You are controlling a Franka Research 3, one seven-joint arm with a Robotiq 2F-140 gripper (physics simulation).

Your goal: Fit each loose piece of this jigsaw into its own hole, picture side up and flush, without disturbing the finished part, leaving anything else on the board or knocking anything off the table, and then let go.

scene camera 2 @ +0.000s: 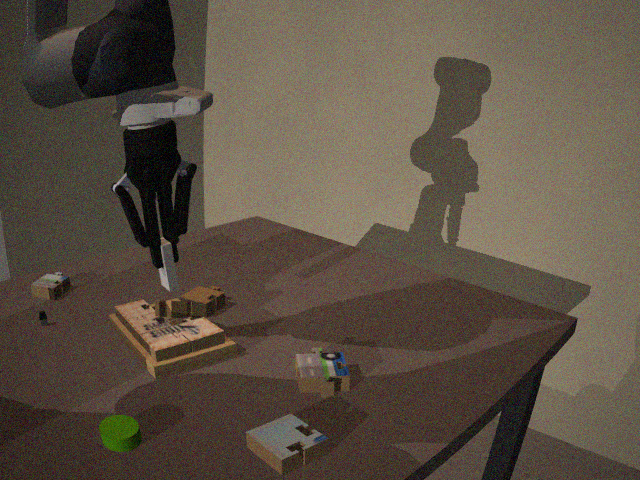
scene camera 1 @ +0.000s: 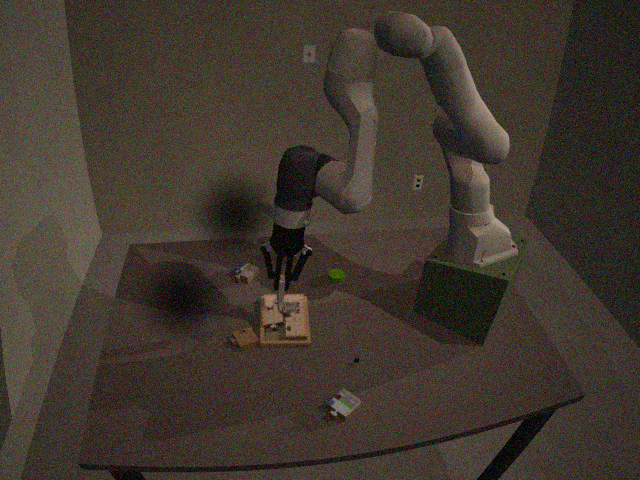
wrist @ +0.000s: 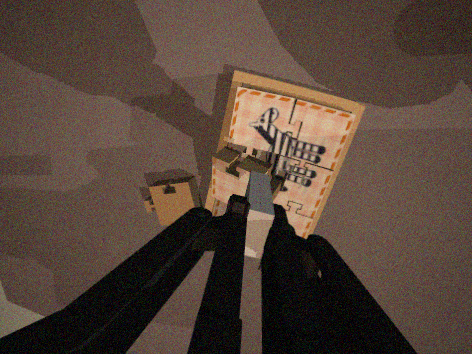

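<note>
The jigsaw board point(scene camera 1: 285, 341) point(scene camera 2: 191, 361) point(wrist: 227, 100) shows a zebra on a pink checked ground and lies mid-table. A brown piece point(wrist: 244, 161) point(scene camera 2: 162, 308) sits crooked and partly raised at the board's open hole. Another wooden piece point(scene camera 1: 244, 338) point(scene camera 2: 203, 299) point(wrist: 171, 198) lies plain side up on the table, right beside the board. My gripper point(scene camera 1: 281, 296) point(scene camera 2: 168, 276) point(wrist: 255, 189) is shut with nothing between its pale finger pads. It hangs upright just above the crooked piece.
Pieces with blue and green pictures lie apart: one point(scene camera 1: 245, 270) point(scene camera 2: 323, 369), a flat pale one point(scene camera 2: 287, 441), and one near the front edge point(scene camera 1: 343, 404) point(scene camera 2: 50, 286). A green disc point(scene camera 1: 335, 275) point(scene camera 2: 119, 432) and a tiny black thing point(scene camera 1: 355, 360) point(scene camera 2: 43, 314) also lie on the table. The arm's green base block point(scene camera 1: 460, 296) stands at the right.
</note>
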